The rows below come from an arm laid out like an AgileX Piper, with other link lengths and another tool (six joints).
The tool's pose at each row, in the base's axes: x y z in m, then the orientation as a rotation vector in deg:
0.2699, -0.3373, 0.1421, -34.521, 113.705, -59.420
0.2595, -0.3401, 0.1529, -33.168, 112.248, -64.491
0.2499, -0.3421, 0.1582, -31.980, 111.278, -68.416
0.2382, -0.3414, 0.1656, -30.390, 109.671, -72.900
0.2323, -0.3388, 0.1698, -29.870, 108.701, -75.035
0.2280, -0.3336, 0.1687, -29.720, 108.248, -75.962
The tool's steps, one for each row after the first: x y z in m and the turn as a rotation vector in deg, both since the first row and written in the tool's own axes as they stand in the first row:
0.0032, -0.0101, -0.0110, 3.895, 1.387, -1.274
0.0077, -0.0151, -0.0198, 6.840, 2.696, -2.215
0.0107, -0.0204, -0.0323, 10.487, 3.933, -3.147
0.0104, -0.0222, -0.0398, 12.224, 4.353, -3.761
0.0097, -0.0182, -0.0453, 12.963, 4.504, -4.081

